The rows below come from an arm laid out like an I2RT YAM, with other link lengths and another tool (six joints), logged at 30 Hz.
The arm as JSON. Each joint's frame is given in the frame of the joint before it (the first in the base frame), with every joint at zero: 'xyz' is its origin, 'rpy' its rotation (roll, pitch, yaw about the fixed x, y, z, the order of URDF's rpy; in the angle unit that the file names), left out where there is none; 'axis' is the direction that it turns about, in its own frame. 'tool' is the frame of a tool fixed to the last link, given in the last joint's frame.
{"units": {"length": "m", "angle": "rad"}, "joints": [
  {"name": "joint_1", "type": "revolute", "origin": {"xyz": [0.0, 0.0, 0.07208]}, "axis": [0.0, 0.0, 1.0]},
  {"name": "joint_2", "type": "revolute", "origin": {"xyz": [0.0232, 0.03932, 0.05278], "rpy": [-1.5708, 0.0, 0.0]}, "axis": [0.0, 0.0, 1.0]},
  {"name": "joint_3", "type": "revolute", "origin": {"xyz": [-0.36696, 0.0, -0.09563], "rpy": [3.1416, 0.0, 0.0]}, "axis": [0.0, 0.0, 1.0]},
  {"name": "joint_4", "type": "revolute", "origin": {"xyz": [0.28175, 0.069, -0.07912]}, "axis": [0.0, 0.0, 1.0]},
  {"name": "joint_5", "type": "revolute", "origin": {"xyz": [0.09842, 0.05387, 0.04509], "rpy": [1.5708, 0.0, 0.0]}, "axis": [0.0, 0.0, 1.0]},
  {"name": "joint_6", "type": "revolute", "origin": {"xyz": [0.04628, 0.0, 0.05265], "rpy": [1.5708, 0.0, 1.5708]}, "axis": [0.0, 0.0, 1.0]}
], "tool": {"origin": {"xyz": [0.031, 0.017, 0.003], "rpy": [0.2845, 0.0, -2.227]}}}
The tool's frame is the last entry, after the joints.
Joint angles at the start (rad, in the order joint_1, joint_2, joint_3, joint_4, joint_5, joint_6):
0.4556, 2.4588, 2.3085, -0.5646, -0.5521, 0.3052
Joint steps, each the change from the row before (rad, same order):
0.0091, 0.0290, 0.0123, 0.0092, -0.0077, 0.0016
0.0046, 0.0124, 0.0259, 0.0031, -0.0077, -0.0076
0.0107, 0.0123, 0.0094, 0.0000, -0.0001, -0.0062
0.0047, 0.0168, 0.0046, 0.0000, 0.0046, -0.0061
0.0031, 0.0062, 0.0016, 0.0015, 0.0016, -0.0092
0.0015, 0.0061, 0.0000, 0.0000, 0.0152, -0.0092
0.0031, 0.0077, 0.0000, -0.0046, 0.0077, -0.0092
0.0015, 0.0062, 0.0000, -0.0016, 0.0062, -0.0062
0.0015, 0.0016, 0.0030, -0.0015, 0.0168, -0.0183
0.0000, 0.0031, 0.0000, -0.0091, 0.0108, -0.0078
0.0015, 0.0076, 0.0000, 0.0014, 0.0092, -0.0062
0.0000, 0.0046, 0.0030, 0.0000, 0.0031, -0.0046
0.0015, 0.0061, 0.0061, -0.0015, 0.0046, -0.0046
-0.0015, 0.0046, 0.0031, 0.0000, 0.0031, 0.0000
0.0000, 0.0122, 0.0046, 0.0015, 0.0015, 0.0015
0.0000, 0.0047, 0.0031, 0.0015, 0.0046, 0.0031
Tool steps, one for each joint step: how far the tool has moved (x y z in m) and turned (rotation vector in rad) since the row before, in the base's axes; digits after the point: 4 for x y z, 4 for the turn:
0.0025, 0.0089, -0.0139, 0.0018, 0.0102, 0.0140
0.0026, 0.0052, 0.0020, 0.0095, -0.0184, 0.0146
-0.0010, 0.0079, -0.0047, -0.0033, -0.0022, 0.0142
0.0010, 0.0039, -0.0097, -0.0103, 0.0047, 0.0046
0.0003, 0.0023, -0.0034, -0.0053, -0.0048, 0.0070
0.0008, 0.0005, -0.0042, -0.0147, -0.0064, -0.0047
-0.0003, 0.0017, -0.0057, -0.0133, 0.0015, 0.0027
0.0003, 0.0008, -0.0044, -0.0094, 0.0002, 0.0006
0.0008, 0.0002, 0.0001, -0.0160, -0.0189, 0.0000
-0.0002, -0.0010, -0.0029, -0.0149, 0.0015, -0.0032
0.0007, 0.0009, -0.0051, -0.0106, -0.0021, -0.0014
0.0009, 0.0002, -0.0020, -0.0042, -0.0029, 0.0006
0.0007, 0.0012, -0.0020, -0.0051, -0.0035, 0.0010
0.0012, -0.0008, -0.0020, -0.0026, 0.0003, -0.0037
0.0015, 0.0007, -0.0066, -0.0033, 0.0059, -0.0020
0.0008, 0.0002, -0.0020, -0.0019, 0.0007, -0.0052

